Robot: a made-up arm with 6 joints. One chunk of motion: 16 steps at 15 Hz.
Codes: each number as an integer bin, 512 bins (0 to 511) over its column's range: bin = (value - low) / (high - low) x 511, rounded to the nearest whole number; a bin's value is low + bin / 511 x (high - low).
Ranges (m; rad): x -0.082..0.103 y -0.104..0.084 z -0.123..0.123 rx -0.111..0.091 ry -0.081..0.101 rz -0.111..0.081
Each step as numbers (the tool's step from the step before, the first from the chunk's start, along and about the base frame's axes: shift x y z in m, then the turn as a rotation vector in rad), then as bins.
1 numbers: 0.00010 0.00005 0.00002 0.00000 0.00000 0.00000
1 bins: 227 283 256 281 227 295
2 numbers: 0.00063 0.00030 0.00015 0.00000 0.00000 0.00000
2 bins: 228 283 256 281 227 295
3 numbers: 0.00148 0.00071 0.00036 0.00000 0.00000 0.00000
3 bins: 231 285 256 281 227 295
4 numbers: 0.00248 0.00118 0.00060 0.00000 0.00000 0.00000
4 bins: 233 286 257 281 227 295
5 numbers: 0.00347 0.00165 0.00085 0.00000 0.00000 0.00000
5 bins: 236 287 257 281 227 295
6 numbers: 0.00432 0.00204 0.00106 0.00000 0.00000 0.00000
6 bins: 238 288 258 281 227 295
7 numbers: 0.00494 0.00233 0.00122 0.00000 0.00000 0.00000
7 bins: 240 289 258 281 227 295
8 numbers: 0.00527 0.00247 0.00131 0.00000 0.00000 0.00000
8 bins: 241 289 258 281 227 295
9 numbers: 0.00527 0.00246 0.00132 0.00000 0.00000 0.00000
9 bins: 241 289 258 281 227 295
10 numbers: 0.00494 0.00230 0.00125 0.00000 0.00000 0.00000
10 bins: 240 289 258 281 227 295
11 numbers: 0.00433 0.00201 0.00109 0.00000 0.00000 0.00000
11 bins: 238 288 258 281 227 295
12 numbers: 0.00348 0.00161 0.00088 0.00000 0.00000 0.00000
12 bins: 236 287 257 281 227 295
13 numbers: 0.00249 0.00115 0.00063 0.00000 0.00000 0.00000
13 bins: 233 286 257 281 227 295
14 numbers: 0.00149 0.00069 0.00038 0.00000 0.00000 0.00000
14 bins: 231 285 256 281 227 295
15 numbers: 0.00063 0.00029 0.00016 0.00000 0.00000 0.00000
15 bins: 228 283 256 281 227 295
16 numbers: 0.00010 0.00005 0.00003 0.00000 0.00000 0.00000
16 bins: 227 283 256 281 227 295
